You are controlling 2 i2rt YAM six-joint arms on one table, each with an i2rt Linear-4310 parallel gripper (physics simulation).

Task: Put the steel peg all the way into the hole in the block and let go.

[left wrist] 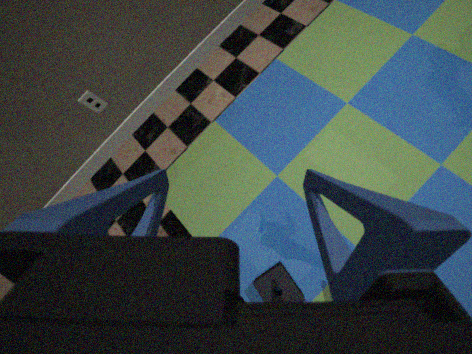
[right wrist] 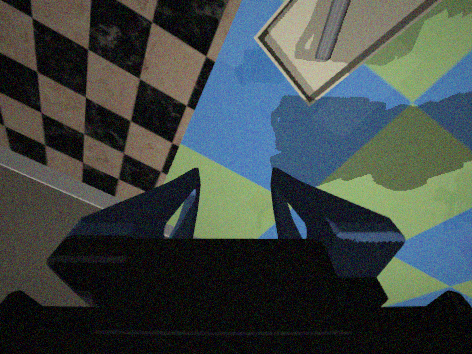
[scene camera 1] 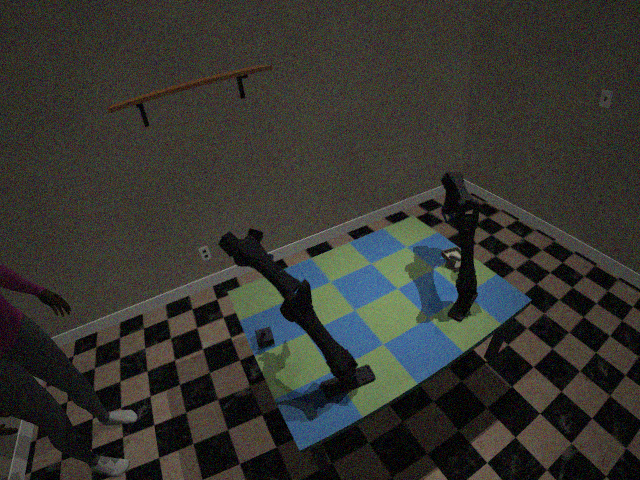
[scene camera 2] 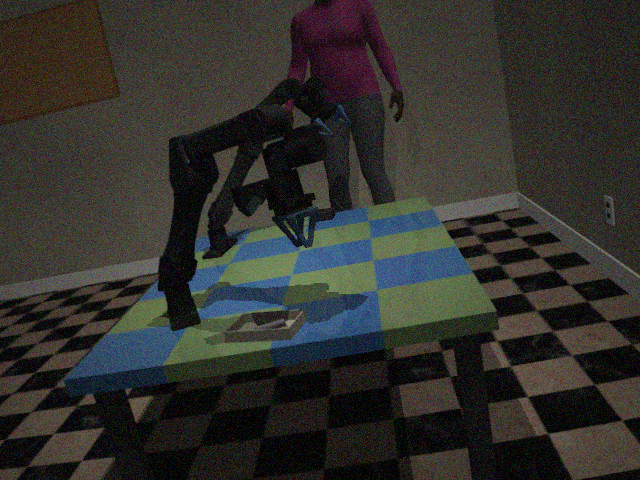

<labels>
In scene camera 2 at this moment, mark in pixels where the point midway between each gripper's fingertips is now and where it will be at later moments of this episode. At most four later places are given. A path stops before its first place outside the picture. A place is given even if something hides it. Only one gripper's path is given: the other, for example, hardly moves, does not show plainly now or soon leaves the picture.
The right gripper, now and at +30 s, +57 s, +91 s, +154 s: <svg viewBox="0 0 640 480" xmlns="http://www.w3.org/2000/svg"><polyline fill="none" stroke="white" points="304,246 277,329 269,287 269,290 280,233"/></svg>
</labels>
